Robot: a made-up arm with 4 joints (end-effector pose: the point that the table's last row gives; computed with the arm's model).
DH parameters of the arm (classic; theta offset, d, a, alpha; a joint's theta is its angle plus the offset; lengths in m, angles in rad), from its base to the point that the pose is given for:
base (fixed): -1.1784 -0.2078 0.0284 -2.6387
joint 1: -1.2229 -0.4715 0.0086 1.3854
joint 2: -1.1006 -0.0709 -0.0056 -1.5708
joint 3: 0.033 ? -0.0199 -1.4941
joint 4: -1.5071 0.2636 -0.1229 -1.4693
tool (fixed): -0.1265 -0.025 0 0
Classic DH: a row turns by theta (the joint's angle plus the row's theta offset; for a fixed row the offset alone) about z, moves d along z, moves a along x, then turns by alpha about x.
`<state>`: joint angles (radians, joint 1 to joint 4).
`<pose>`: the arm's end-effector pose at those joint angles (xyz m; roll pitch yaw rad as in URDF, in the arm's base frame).
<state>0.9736 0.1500 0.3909 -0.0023</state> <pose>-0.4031 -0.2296 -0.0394 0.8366 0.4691 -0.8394</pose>
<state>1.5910 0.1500 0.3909 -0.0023</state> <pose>-0.4422 -0.0380 -0.0190 0.8632 0.7623 -1.3688</pose>
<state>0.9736 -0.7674 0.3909 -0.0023</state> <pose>-0.3224 -0.3525 -0.0071 0.8896 -0.4023 -1.1293</pose>
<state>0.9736 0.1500 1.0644 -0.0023</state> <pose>-0.2990 -0.0877 -0.0838 1.5156 0.5127 -0.8245</pose>
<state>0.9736 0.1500 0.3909 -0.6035</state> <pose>-0.4189 -0.2852 0.0071 1.1334 0.8613 -0.2543</pose>
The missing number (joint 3, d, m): 0.145
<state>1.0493 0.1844 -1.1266 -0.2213</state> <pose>-0.3283 -0.3888 0.2981 -0.7474 0.6218 -0.9926</pose>
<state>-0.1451 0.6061 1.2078 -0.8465</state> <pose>-0.2468 -0.3402 -0.0132 1.8326 0.7430 1.0875</pose>
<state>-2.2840 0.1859 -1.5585 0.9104</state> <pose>-0.3197 0.1682 0.3933 -1.1411 0.8946 -3.1198</pose>
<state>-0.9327 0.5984 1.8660 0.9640</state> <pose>-0.2293 -0.1019 -0.0726 1.1723 0.2131 -0.4953</pose>
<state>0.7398 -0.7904 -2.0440 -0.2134</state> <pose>-0.2939 -0.0885 0.4381 -1.5214 -0.5975 -1.0298</pose>
